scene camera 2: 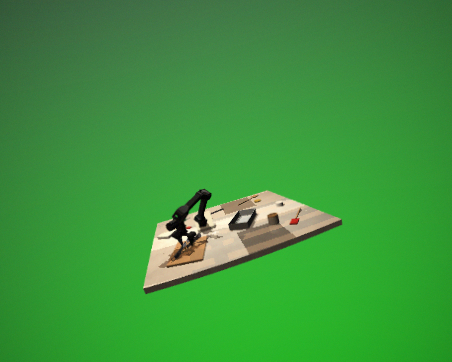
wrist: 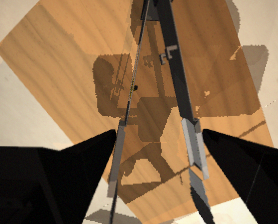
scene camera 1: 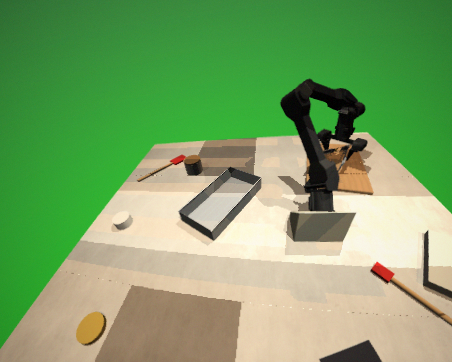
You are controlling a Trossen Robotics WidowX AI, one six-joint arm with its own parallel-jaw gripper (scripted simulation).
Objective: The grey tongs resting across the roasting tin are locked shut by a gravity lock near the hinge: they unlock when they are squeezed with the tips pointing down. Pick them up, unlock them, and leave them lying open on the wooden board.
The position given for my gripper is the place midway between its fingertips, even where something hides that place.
Note:
My gripper (scene camera 1: 336,157) is open, holding nothing. Also in view: a wooden board (scene camera 1: 353,178) and a roasting tin (scene camera 1: 210,212).
My gripper also shows in the wrist view (wrist: 157,133). The wooden board is seen too in the wrist view (wrist: 79,68).

